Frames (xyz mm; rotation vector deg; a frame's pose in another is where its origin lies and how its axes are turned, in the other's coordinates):
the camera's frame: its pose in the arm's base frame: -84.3 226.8 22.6 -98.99 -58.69 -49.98
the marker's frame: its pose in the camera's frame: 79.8 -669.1 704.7 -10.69 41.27 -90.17
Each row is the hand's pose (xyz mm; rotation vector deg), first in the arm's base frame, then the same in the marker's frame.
Working: the arm's base frame: its pose in the marker's frame: -476.1 409.4 -1040.1 15.05 96.65 133.73

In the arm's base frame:
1: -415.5 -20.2 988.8 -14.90 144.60 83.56
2: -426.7 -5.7 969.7 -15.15 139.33 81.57
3: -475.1 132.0 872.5 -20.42 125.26 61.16
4: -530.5 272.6 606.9 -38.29 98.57 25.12
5: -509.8 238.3 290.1 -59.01 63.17 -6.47
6: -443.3 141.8 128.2 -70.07 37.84 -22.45
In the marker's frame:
1: 207.0 1183.6 -749.1 48.05 -6.42 -33.07
2: 210.8 1158.6 -741.4 46.83 -9.23 -37.98
3: 215.7 1014.8 -641.1 52.55 -18.96 -59.11
4: 178.5 715.7 -591.0 64.98 -25.60 -101.04
5: 70.6 445.6 -722.9 70.97 -19.08 -149.63
6: -30.3 348.3 -865.3 -58.51 6.72 156.34

